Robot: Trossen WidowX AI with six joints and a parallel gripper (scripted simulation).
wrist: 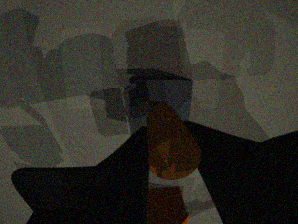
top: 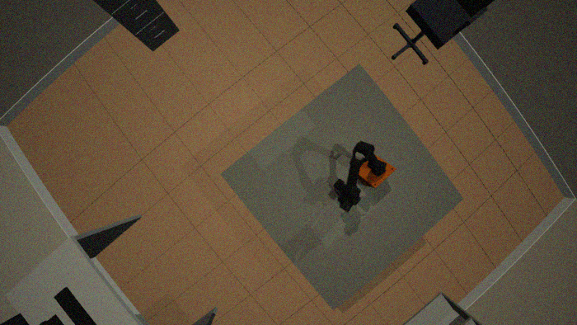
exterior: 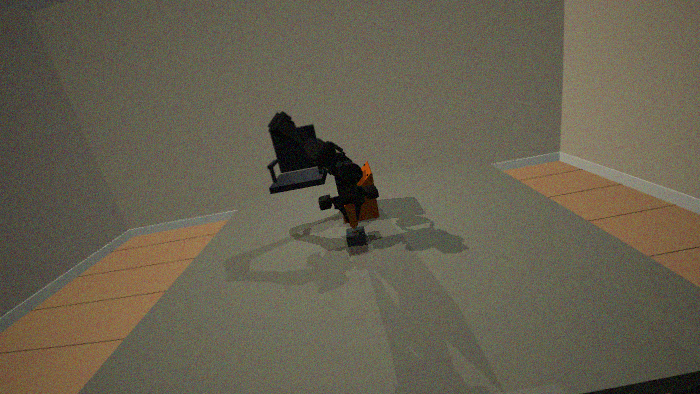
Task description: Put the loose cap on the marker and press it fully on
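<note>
My gripper tip is right at the thin orange marker. From my gripper tip the other things lie so: dark holder block (6 cm below); then orange cap (1 cm above).
</note>
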